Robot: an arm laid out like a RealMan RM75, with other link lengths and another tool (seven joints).
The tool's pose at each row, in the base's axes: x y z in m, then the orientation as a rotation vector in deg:
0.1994 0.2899 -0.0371 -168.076 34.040 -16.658
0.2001 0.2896 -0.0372 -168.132 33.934 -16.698
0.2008 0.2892 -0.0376 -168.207 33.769 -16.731
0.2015 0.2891 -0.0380 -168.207 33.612 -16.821
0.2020 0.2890 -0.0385 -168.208 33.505 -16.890
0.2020 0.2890 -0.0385 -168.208 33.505 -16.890
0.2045 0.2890 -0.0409 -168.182 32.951 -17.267
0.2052 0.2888 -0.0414 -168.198 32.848 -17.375
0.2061 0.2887 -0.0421 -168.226 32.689 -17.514
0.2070 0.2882 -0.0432 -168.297 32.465 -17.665
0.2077 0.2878 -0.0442 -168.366 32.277 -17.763
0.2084 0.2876 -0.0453 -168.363 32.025 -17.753
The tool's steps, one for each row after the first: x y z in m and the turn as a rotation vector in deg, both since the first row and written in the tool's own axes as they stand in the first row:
0.0007 0.0000 0.0002 -0.026 0.025 -0.081
0.0015 0.0002 0.0007 -0.055 0.042 -0.203
0.0021 0.0001 0.0013 -0.013 0.089 -0.306
0.0025 0.0001 0.0018 0.015 0.126 -0.377
0.0025 0.0001 0.0018 0.015 0.126 -0.377
0.0044 -0.0004 0.0047 0.190 0.329 -0.740
0.0050 -0.0004 0.0053 0.203 0.394 -0.814
0.0057 -0.0005 0.0062 0.220 0.477 -0.928
0.0066 -0.0002 0.0074 0.211 0.568 -1.092
0.0072 0.0000 0.0085 0.194 0.627 -1.231
0.0077 0.0001 0.0097 0.256 0.600 -1.388

